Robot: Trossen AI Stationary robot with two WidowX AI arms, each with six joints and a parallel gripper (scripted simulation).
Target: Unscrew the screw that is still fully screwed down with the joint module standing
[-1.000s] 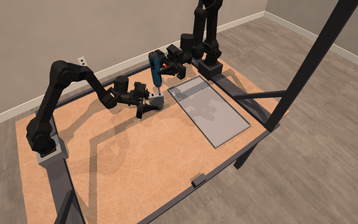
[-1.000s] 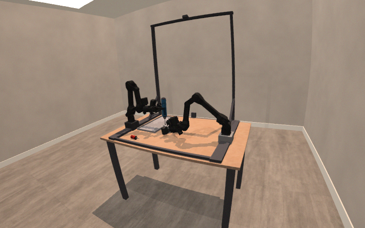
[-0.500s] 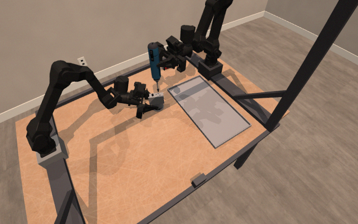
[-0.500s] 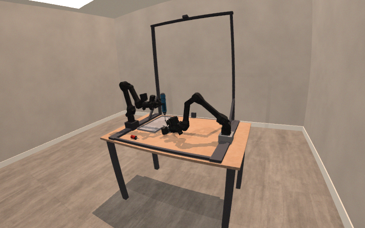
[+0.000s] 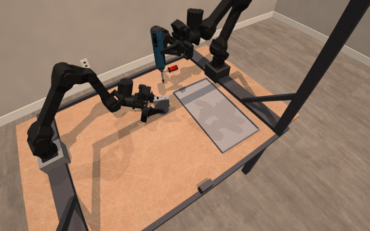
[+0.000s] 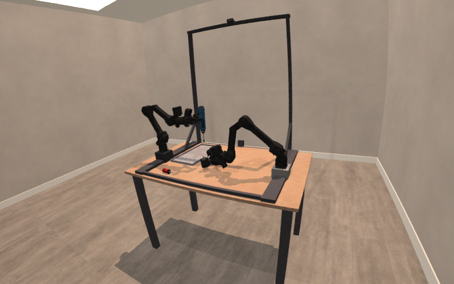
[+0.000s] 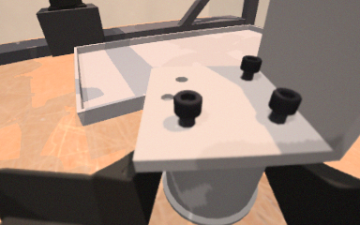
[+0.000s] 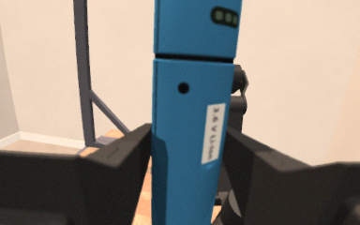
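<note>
The grey L-shaped bracket is 2 cm behind my left hand, 2 cm to the right of it and 3 cm above it. From my left hand the other things lie so: shallow grey tray: 17 cm behind, 22 cm to the right, 3 cm below; screwdriver bit: 1 cm behind, 5 cm to the right, 16 cm above; screw: 1 cm behind, 5 cm to the right, 14 cm above.
</note>
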